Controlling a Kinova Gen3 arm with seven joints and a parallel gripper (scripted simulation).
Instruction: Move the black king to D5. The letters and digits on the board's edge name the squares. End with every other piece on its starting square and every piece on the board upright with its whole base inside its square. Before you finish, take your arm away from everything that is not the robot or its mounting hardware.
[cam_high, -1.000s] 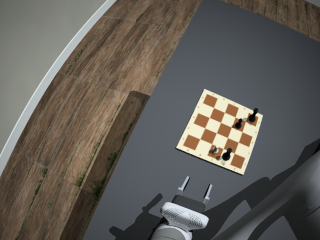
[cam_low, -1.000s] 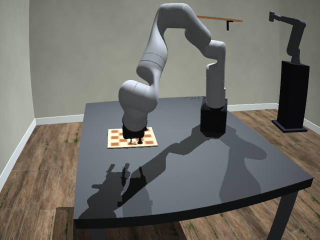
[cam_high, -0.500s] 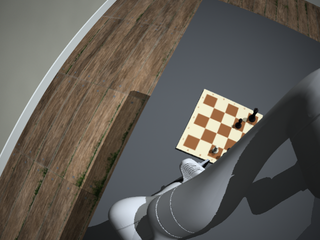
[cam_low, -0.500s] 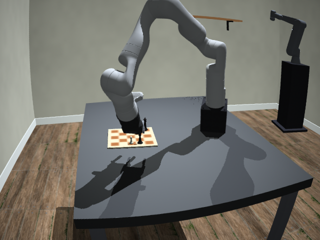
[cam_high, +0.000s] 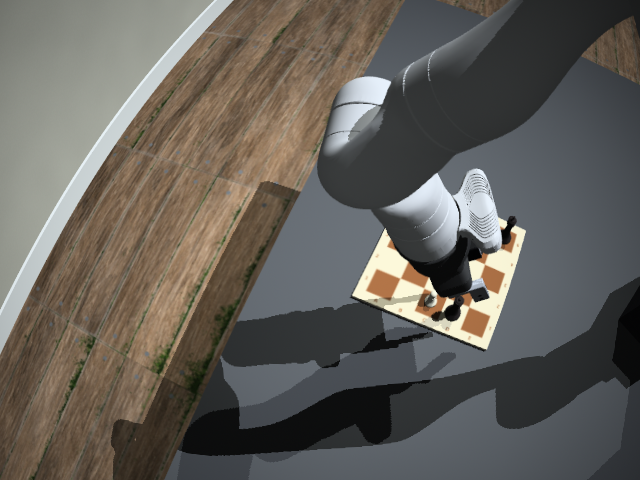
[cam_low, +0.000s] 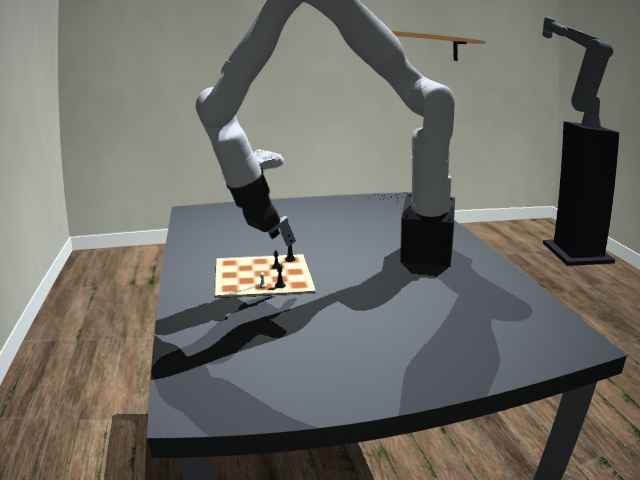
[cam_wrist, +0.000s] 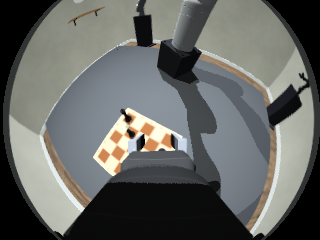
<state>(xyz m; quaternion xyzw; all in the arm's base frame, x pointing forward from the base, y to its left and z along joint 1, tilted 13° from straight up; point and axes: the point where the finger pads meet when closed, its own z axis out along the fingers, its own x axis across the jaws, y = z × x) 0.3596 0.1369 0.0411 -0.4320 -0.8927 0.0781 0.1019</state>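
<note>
Right now the black king is 20 mm behind my hand, 150 mm to the right of it and 90 mm below it. The rest, counted from my hand: white pawn 40 mm ahead, 10 mm to the left, 100 mm below; black pawn 10 mm ahead, 100 mm to the right, 100 mm below; chessboard 50 mm ahead, 60 mm to the right, 120 mm below.
</note>
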